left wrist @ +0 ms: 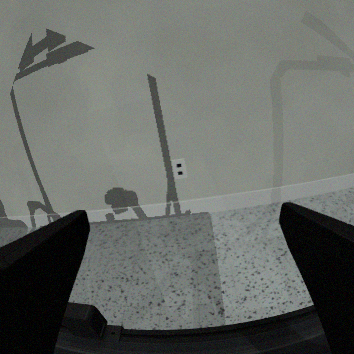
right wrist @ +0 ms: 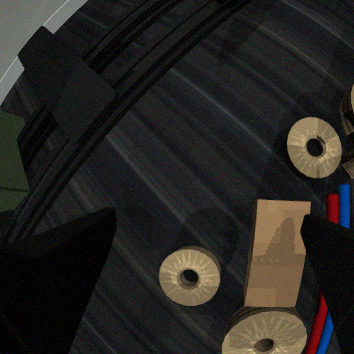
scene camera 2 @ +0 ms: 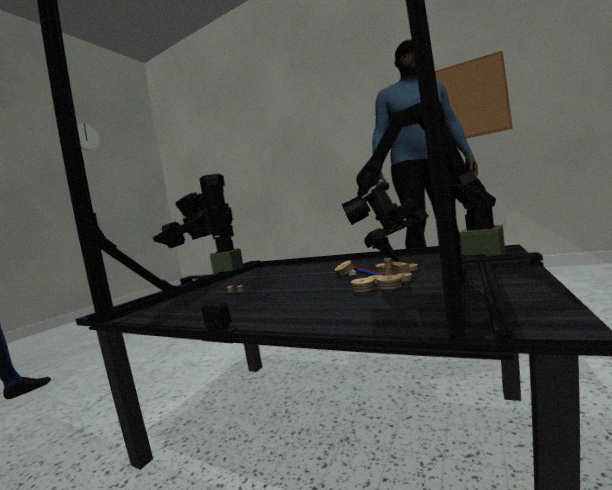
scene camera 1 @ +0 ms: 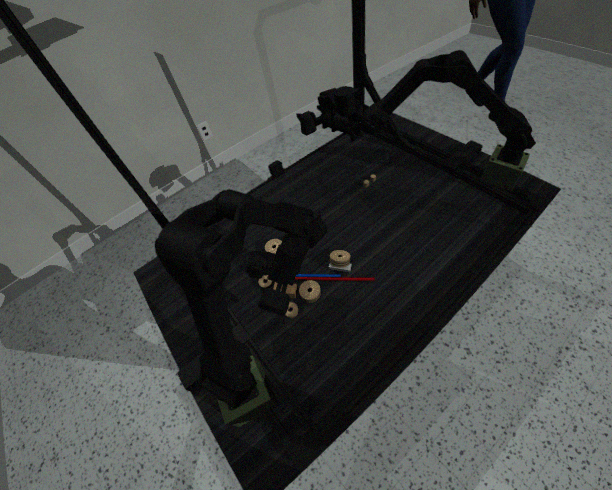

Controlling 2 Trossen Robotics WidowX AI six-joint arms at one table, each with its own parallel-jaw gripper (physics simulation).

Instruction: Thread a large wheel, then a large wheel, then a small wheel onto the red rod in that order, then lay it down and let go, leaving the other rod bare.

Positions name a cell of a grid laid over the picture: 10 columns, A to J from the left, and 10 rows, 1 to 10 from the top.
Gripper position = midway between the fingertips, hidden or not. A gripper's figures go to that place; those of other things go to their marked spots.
Labels:
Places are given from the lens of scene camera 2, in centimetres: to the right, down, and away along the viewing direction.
left gripper (scene camera 2: C5): -32, -2, 70
right gripper (scene camera 2: G6): 29, 3, 83

